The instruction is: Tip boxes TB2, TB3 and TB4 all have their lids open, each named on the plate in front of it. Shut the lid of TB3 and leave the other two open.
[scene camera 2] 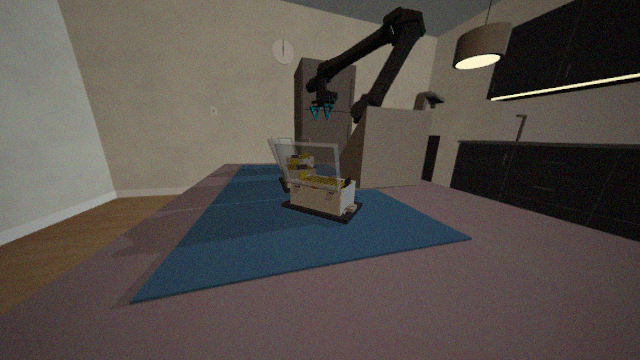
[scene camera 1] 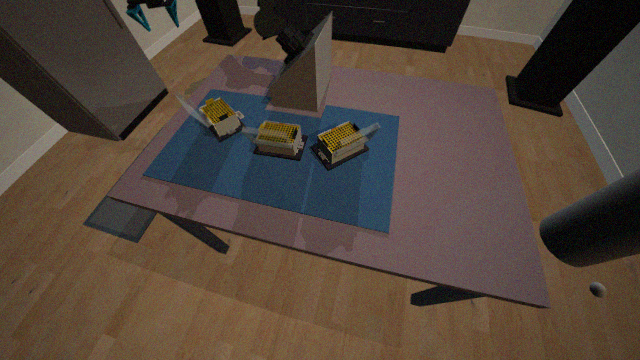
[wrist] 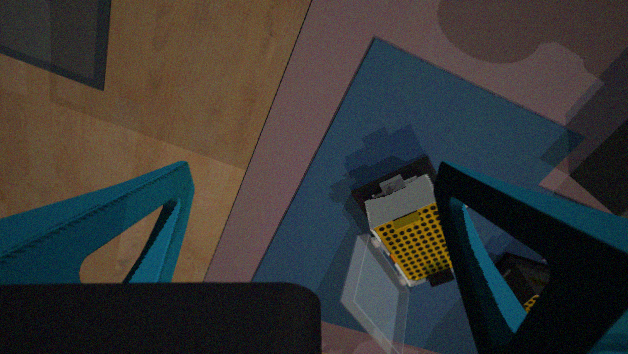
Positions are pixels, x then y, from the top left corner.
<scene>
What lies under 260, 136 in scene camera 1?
A clear lid.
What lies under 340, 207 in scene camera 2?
A tip box TB3.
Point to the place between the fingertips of my gripper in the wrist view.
314, 175
</scene>
